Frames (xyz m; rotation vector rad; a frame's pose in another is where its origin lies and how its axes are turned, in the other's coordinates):
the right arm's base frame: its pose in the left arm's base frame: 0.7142 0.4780 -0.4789 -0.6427 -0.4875 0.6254
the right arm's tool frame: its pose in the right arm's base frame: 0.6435 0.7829 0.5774 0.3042 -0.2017 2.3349
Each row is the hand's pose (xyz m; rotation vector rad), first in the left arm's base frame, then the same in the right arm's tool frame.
Working: the left arm's base frame: its pose in the right arm's tool frame: 0.1616 1.7682 0.0436 0.6070 -0.4780 -2.8886

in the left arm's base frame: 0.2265 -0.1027 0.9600 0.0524 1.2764 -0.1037
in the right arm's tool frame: -0.4496 2.0823 0.7586 2.1982 -0.2845 -1.9211
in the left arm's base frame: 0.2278 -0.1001 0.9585 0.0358 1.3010 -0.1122
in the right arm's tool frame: -0.4499 2.0791 0.7577 2.2231 -0.2545 -1.8999
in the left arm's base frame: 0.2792 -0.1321 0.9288 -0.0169 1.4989 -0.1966
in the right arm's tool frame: -0.4868 2.0901 0.7023 2.4421 -0.1169 -1.7095
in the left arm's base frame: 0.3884 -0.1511 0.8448 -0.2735 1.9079 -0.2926
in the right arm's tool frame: -0.5526 2.0617 0.5831 2.7136 0.3263 -1.2138
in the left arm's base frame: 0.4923 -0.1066 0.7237 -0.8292 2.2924 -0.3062
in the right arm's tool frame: -0.5930 1.9647 0.4551 2.6618 1.0042 -0.6002
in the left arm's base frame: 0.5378 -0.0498 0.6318 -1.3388 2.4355 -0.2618
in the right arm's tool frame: -0.5916 1.8765 0.3780 2.4094 1.4622 -0.2178
